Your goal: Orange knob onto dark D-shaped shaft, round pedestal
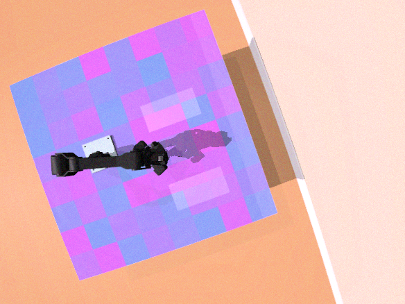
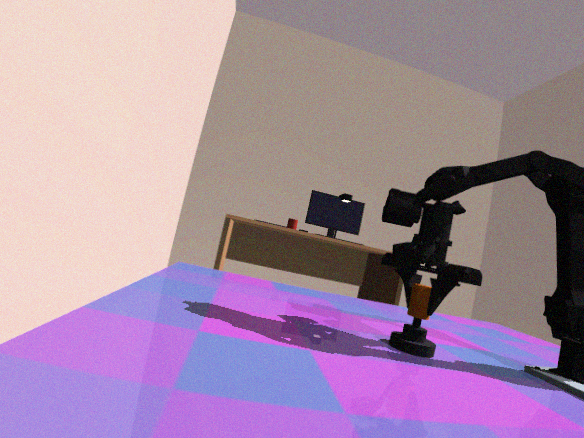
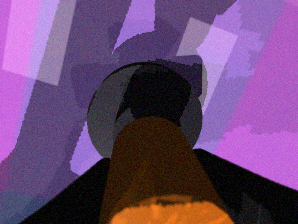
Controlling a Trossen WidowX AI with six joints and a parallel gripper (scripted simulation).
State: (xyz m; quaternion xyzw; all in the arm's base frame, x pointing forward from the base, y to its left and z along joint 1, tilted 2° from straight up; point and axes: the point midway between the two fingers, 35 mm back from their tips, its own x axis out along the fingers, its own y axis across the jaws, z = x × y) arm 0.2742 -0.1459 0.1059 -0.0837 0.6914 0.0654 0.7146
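Right now my gripper tip is 2 cm below the orange knob. Round my gripper tip: round pedestal 4 cm below.
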